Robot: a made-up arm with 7 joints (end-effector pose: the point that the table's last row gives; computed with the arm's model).
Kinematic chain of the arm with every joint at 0, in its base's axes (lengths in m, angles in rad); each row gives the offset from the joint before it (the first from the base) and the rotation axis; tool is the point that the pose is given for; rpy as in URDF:
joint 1: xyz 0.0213 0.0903 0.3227 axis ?
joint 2: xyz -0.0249 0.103 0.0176 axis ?
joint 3: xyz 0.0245 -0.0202 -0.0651 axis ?
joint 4: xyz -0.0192 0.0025 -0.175 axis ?
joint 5: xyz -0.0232 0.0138 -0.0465 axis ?
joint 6: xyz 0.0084 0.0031 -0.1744 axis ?
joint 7: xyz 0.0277 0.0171 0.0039 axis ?
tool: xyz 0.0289 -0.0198 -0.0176 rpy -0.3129 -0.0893 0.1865
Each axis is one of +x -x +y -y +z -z.
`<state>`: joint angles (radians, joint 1 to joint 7).
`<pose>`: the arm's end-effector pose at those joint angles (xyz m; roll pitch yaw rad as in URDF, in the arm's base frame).
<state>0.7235 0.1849 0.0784 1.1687 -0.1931 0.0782 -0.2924</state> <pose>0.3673 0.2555 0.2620 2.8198 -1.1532 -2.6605</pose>
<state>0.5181 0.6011 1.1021 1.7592 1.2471 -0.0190 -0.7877</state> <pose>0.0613 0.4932 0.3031 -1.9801 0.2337 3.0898</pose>
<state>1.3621 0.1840 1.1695 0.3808 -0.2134 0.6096 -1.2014</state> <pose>0.4530 0.3700 0.2387 -0.3186 -0.6282 1.5661</pose>
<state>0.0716 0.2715 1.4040 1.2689 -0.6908 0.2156 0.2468</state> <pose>0.0973 0.4544 0.1165 0.6856 -1.0746 0.2466</pose>
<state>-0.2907 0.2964 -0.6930 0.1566 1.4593 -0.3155 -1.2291</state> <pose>-0.0645 0.3931 -0.0797 1.2280 -0.4996 0.5506</pose>
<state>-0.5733 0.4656 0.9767 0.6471 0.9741 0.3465 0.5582</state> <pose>-0.1215 0.4995 0.0565 -1.0043 -0.5507 1.8019</pose>
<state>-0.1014 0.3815 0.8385 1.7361 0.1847 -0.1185 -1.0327</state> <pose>0.1122 0.4117 0.2421 -2.6337 -0.8663 -2.1972</pose>
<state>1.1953 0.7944 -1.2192 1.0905 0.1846 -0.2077 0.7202</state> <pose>0.3521 0.2788 0.2809 0.5580 -0.6520 -1.9749</pose>
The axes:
joint 1: -y
joint 2: +x
joint 3: +z
joint 4: -y
joint 5: +z
joint 6: +y
joint 7: -x

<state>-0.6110 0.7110 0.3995 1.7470 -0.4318 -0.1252 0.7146</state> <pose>0.1126 0.3322 0.1502 0.3315 -0.5211 -1.3501</pose>
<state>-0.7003 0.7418 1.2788 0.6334 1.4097 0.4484 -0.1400</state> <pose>-0.1600 0.5889 0.1561 -0.9708 -0.6775 2.4328</pose>
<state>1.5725 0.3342 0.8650 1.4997 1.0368 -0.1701 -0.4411</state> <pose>0.1801 0.4585 0.3995 -2.3294 1.0295 2.7544</pose>
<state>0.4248 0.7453 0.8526 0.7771 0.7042 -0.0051 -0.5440</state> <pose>0.1450 0.5729 0.1855 -1.5955 -0.8204 2.9368</pose>
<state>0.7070 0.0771 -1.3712 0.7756 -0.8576 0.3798 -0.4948</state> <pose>0.3012 0.0276 0.0237 1.2934 0.1052 -2.1959</pose>
